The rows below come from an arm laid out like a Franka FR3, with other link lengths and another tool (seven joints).
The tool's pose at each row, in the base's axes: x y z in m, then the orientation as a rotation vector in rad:
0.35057, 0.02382, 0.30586, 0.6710, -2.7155, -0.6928
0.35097, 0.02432, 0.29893, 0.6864, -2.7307, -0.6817
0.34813, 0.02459, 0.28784, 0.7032, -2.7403, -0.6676
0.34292, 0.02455, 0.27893, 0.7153, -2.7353, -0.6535
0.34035, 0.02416, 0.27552, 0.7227, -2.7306, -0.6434
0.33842, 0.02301, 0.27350, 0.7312, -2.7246, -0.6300
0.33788, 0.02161, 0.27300, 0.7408, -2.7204, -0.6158
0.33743, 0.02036, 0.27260, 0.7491, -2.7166, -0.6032
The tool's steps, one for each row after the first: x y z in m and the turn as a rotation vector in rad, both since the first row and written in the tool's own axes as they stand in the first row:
-0.00151, -0.00326, 0.00596, 0.0142, -0.0102, -0.0098
-0.00066, -0.00760, 0.01652, 0.0283, -0.0145, -0.0199
0.00266, -0.01021, 0.02594, 0.0366, -0.0056, -0.0261
0.00461, -0.01129, 0.02960, 0.0419, 0.0018, -0.0297
0.00657, -0.01249, 0.03156, 0.0490, 0.0114, -0.0335
0.00766, -0.01364, 0.03164, 0.0574, 0.0196, -0.0381
0.00861, -0.01465, 0.03166, 0.0648, 0.0268, -0.0421

